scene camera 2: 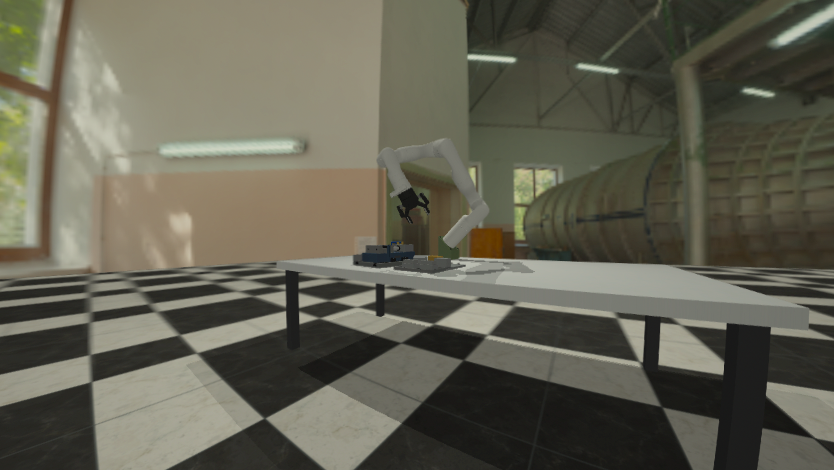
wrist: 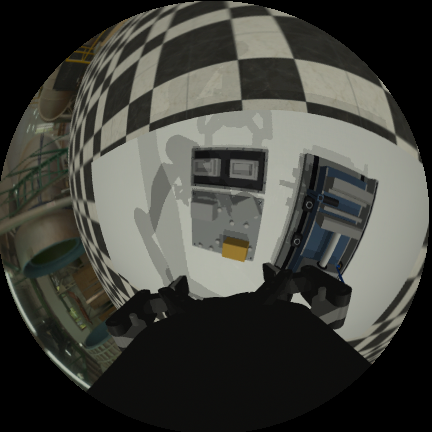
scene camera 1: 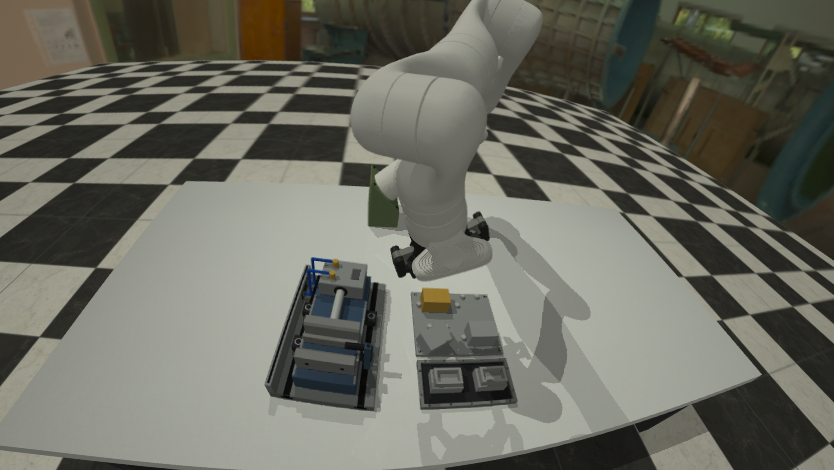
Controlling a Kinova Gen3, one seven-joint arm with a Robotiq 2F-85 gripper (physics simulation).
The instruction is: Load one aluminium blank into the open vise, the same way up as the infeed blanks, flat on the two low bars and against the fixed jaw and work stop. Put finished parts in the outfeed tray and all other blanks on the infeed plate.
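Frame: origin at the arm's base, x back, y down, z right, level; centimetres.
Seen in the pictures: gripper, fingertip midpoint: point(scene camera 2: 420, 219) point(wrist: 224, 278); arm's base, link origin: point(scene camera 2: 448, 242) point(scene camera 1: 384, 187).
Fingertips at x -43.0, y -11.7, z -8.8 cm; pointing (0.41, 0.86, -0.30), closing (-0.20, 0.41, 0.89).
Note:
Offsets run from my fingertips to a thing's top centre. "spot": to the spot under its first point.
My gripper point(scene camera 2: 417, 214) point(wrist: 224, 278) is open and empty, high above the table; the arm partly hides it in scene camera 1. Two grey aluminium blanks lie on the infeed plate @(dx +3.4, dy +20.9, dz -7.8 cm) point(scene camera 1: 475, 313) point(wrist: 207, 232): one blank @(dx -0.9, dy +17.3, dz -12.4 cm) point(scene camera 1: 483, 332) point(wrist: 204, 210) fairly square, the other blank @(dx -2.5, dy +16.5, dz -1.9 cm) point(scene camera 1: 433, 339) point(wrist: 247, 207) turned at an angle. A yellow block @(dx +8.1, dy +17.3, dz -3.3 cm) point(scene camera 1: 435, 300) point(wrist: 235, 249) sits at the plate's far corner, beside the vise side. The vise @(dx -1.1, dy +11.8, dz +18.4 cm) point(scene camera 1: 323, 382) point(scene camera 2: 379, 255) is open; no blank shows between its front jaw point(scene camera 1: 324, 360) and rear jaw point(scene camera 1: 332, 326). The low bars are hard to make out.
The outfeed tray point(scene camera 1: 468, 383) point(wrist: 225, 172) holds two pocketed grey parts @(spot: dx -13.5, dy +19.1, dz -2.9 cm) point(scene camera 1: 446, 388) @(spot: dx -13.6, dy +19.1, dz -11.9 cm) point(scene camera 1: 491, 386). A dark work-stop rod @(dx -8.5, dy +12.1, dz +13.9 cm) point(scene camera 1: 354, 345) point(wrist: 330, 201) reaches in from the vise's right side. Blue hoses @(spot: dx +10.4, dy +15.2, dz +24.1 cm) point(scene camera 1: 312, 273) rise at its rear. A green bracket point(scene camera 1: 382, 209) stands at the back.

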